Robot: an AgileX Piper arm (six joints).
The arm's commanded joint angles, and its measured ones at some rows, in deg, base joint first. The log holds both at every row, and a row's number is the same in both.
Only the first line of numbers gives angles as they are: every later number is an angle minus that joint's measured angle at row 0.
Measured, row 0:
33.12 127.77 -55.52 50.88 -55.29 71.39
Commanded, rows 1 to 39:
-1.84 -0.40 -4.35 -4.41 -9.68 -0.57
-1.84 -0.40 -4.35 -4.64 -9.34 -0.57
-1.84 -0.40 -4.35 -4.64 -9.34 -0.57
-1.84 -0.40 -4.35 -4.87 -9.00 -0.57
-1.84 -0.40 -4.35 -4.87 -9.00 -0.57
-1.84 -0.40 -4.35 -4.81 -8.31 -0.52
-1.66 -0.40 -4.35 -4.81 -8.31 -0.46
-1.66 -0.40 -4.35 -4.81 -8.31 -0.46
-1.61 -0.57 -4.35 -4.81 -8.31 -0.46
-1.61 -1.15 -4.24 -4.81 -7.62 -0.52
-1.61 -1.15 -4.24 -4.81 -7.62 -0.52
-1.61 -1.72 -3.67 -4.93 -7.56 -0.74
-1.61 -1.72 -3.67 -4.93 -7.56 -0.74
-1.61 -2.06 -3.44 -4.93 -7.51 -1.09
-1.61 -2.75 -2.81 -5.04 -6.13 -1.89
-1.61 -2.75 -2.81 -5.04 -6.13 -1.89
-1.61 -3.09 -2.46 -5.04 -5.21 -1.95
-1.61 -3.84 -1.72 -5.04 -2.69 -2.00
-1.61 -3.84 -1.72 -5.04 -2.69 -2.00
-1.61 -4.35 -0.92 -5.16 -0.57 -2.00
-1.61 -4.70 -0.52 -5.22 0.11 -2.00
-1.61 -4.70 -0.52 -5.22 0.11 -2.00
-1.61 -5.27 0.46 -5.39 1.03 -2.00
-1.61 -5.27 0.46 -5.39 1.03 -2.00
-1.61 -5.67 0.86 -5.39 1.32 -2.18
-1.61 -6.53 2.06 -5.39 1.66 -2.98
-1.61 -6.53 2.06 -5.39 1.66 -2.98
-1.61 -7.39 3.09 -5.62 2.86 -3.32
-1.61 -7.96 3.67 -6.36 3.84 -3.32
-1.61 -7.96 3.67 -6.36 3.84 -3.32
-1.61 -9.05 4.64 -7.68 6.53 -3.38
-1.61 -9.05 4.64 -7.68 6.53 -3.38
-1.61 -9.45 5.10 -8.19 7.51 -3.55
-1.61 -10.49 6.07 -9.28 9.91 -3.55
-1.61 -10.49 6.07 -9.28 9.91 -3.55
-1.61 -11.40 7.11 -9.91 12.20 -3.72
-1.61 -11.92 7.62 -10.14 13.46 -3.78
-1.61 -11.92 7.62 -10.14 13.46 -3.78
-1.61 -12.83 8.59 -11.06 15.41 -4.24
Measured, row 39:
-1.49 -11.34 7.33 -9.23 12.09 -2.58
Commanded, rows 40 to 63:
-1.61 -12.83 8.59 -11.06 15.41 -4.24
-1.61 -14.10 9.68 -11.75 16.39 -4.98
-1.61 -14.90 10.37 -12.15 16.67 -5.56
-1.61 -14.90 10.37 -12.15 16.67 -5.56
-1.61 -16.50 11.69 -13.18 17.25 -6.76
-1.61 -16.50 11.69 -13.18 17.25 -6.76
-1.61 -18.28 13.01 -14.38 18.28 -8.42
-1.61 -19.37 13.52 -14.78 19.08 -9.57
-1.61 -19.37 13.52 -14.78 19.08 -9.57
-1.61 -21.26 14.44 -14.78 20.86 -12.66
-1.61 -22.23 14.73 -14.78 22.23 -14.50
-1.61 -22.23 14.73 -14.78 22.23 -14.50
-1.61 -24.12 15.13 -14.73 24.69 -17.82
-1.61 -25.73 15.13 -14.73 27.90 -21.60
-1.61 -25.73 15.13 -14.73 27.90 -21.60
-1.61 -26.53 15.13 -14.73 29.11 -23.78
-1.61 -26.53 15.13 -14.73 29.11 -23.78
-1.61 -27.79 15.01 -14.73 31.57 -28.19
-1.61 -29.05 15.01 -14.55 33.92 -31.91
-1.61 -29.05 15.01 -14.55 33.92 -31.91
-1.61 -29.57 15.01 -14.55 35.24 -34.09
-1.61 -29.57 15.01 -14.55 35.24 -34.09
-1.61 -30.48 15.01 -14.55 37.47 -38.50
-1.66 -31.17 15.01 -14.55 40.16 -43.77
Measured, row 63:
-1.49 -29.74 15.07 -14.15 36.21 -35.69
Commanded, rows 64 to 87:
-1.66 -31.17 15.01 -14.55 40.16 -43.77
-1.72 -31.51 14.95 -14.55 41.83 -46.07
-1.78 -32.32 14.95 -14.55 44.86 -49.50
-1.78 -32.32 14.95 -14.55 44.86 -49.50
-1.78 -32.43 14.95 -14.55 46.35 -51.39
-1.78 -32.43 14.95 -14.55 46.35 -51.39
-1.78 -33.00 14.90 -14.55 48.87 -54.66
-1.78 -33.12 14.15 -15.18 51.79 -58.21
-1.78 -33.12 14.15 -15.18 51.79 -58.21
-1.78 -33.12 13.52 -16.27 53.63 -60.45
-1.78 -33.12 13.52 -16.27 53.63 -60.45
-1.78 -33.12 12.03 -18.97 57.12 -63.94
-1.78 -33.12 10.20 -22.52 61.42 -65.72
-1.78 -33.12 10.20 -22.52 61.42 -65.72
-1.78 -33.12 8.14 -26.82 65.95 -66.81
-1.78 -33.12 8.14 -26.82 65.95 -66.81
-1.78 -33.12 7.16 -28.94 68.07 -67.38
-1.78 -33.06 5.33 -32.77 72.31 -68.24
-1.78 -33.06 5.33 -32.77 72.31 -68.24
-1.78 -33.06 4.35 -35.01 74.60 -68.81
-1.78 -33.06 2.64 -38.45 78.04 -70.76
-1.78 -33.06 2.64 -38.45 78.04 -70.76
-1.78 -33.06 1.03 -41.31 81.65 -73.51
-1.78 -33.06 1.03 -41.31 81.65 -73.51
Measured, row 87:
-1.61 -32.54 3.27 -36.38 76.20 -69.38
